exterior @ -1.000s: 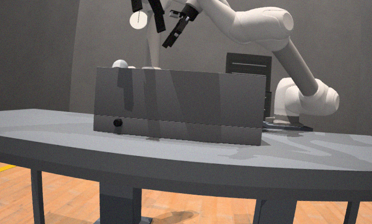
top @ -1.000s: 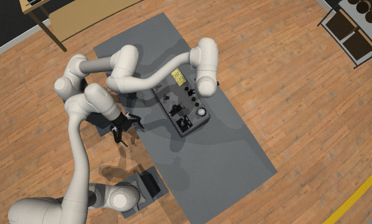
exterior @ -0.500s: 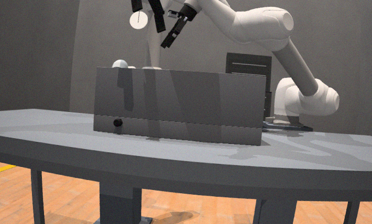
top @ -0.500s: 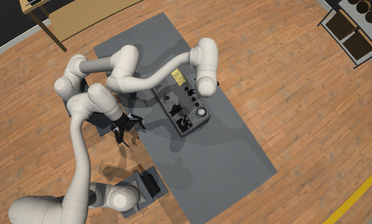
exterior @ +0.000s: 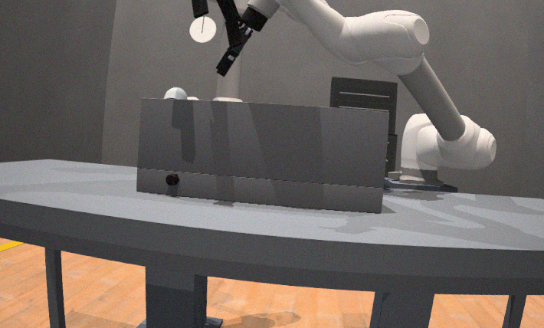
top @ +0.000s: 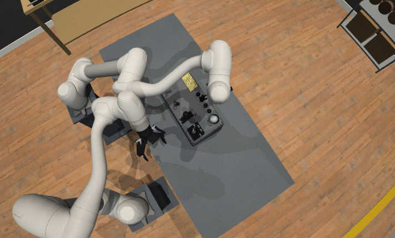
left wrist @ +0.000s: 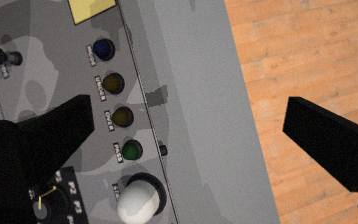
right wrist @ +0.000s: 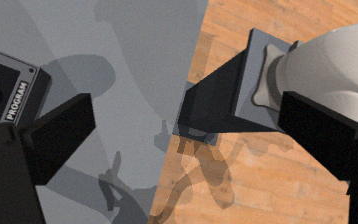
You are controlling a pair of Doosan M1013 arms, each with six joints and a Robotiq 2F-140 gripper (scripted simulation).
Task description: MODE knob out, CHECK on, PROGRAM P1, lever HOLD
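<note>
Right now my left hand is 230 mm above the mode knob, 200 mm past it and 160 mm to the right of it. Round my left hand: black lever 210 mm below, 200 mm behind, 40 mm to the left; check toggle 280 mm to the left, 230 mm below, 200 mm behind.
</note>
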